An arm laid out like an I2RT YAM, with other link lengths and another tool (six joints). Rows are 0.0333 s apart.
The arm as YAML. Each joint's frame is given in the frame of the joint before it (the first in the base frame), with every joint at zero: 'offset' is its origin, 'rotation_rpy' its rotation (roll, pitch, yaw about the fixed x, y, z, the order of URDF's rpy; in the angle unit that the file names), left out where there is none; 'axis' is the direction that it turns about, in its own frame. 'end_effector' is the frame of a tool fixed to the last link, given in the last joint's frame.
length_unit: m
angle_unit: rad
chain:
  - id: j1
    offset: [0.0, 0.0, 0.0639]
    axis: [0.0, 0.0, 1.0]
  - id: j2
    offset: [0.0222, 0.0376, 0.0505]
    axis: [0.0, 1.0, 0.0]
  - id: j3
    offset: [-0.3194, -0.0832, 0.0]
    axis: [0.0, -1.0, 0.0]
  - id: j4
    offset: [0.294, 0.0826, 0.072]
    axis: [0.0, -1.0, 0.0]
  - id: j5
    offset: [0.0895, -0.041, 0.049]
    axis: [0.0, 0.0, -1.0]
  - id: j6
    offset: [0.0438, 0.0, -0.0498]
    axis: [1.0, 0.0, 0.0]
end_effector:
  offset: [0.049, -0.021, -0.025]
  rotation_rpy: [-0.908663, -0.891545, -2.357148]
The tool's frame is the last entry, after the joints.
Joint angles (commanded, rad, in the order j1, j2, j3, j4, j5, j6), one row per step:
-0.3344 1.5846 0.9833 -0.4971 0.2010 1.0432
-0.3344 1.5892 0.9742 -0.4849 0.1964 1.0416
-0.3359 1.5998 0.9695 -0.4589 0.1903 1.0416
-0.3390 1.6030 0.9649 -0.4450 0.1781 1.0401
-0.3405 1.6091 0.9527 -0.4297 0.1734 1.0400
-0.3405 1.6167 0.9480 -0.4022 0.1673 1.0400
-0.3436 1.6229 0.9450 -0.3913 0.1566 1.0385
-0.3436 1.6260 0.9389 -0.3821 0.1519 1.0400
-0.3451 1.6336 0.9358 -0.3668 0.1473 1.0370
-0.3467 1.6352 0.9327 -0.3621 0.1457 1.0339
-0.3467 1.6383 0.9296 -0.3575 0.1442 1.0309
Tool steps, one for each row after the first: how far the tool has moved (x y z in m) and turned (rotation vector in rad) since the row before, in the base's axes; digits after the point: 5 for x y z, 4 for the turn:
-0.00015 0.00046 -0.00401 0.0038 0.0006 0.0035
0.00336 -0.00115 -0.00382 0.0016 -0.0119 0.0013
0.00109 -0.00044 -0.00193 0.0076 -0.0088 0.0039
-0.00077 0.00015 -0.00535 0.0049 0.0015 0.0008
0.00357 -0.00066 -0.00263 0.0000 -0.0161 0.0029
0.00096 -0.00055 -0.00256 0.0077 -0.0043 0.0033
0.00000 0.00052 -0.00258 0.0045 -0.0018 0.0010
0.00160 -0.00081 -0.00279 0.0010 -0.0048 0.0033
-0.00034 -0.00046 -0.00132 0.0001 0.0005 0.0019
-0.00014 0.00010 -0.00185 0.0006 0.0020 0.0033

